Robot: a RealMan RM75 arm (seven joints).
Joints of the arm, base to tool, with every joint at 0 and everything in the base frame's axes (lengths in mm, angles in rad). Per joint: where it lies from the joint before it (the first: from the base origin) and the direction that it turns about. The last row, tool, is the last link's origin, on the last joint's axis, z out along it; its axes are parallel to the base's.
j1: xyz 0.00 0.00 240.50 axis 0 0 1
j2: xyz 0.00 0.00 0.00 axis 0 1 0
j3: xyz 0.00 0.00 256.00 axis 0 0 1
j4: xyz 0.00 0.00 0.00 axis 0 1 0
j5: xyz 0.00 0.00 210.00 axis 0 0 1
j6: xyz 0.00 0.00 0.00 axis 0 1 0
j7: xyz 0.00 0.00 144.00 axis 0 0 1
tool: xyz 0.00 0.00 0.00
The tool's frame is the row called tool.
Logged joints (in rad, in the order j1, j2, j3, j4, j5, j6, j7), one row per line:
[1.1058 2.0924 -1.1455 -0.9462 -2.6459 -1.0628 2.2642]
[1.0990 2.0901 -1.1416 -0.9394 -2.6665 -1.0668 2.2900]
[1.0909 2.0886 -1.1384 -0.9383 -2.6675 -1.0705 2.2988]
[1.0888 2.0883 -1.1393 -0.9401 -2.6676 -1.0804 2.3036]
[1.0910 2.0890 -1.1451 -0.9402 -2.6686 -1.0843 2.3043]
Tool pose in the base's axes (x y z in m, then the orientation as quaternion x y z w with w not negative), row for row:
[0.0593 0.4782 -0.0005 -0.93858 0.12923 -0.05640 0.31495]
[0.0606 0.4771 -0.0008 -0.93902 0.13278 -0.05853 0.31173]
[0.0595 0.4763 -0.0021 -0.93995 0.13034 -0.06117 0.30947]
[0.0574 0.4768 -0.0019 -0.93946 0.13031 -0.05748 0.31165]
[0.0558 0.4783 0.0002 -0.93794 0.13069 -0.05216 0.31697]
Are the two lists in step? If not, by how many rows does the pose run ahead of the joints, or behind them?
The pose runs 2 rows ahead of the joints: the pose in row i belongs to the joints in row i + 2.
